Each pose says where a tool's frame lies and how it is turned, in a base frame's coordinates. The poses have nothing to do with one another.
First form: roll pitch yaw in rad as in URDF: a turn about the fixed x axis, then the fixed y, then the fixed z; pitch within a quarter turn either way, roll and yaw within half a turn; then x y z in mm.
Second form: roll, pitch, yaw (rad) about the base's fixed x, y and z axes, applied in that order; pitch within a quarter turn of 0, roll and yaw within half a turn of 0; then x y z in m. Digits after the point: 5 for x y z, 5 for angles.
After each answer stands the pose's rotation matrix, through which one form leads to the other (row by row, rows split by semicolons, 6 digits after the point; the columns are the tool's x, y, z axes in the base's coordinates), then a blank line. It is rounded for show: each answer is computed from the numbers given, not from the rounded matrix.
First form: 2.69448 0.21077 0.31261 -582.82 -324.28 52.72
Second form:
2.69448 0.21077 0.31261 -0.58282 -0.32428 0.05272
0.930477 0.363384 -0.046534; 0.300737 -0.830178 -0.469426; -0.209213 0.422796 -0.881745

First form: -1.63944 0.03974 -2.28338 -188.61 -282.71 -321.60
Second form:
-1.63944 0.03974 -2.28338 -0.18861 -0.28271 -0.32160
-0.653275 -0.025987 0.756675; -0.756078 0.074835 -0.650189; -0.039730 -0.996857 -0.068536

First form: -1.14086 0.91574 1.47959 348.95 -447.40 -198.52
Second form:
-1.14086 0.91574 1.47959 0.34895 -0.44740 -0.19852
0.055486 -0.480735 -0.875109; 0.606672 -0.679884 0.411955; -0.793014 -0.553762 0.253924

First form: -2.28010 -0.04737 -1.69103 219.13 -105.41 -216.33
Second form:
-2.28010 -0.04737 -1.69103 0.21913 -0.10541 -0.21633
-0.119810 -0.650913 0.749638; -0.991667 0.042448 -0.121634; 0.047352 -0.757964 -0.650575

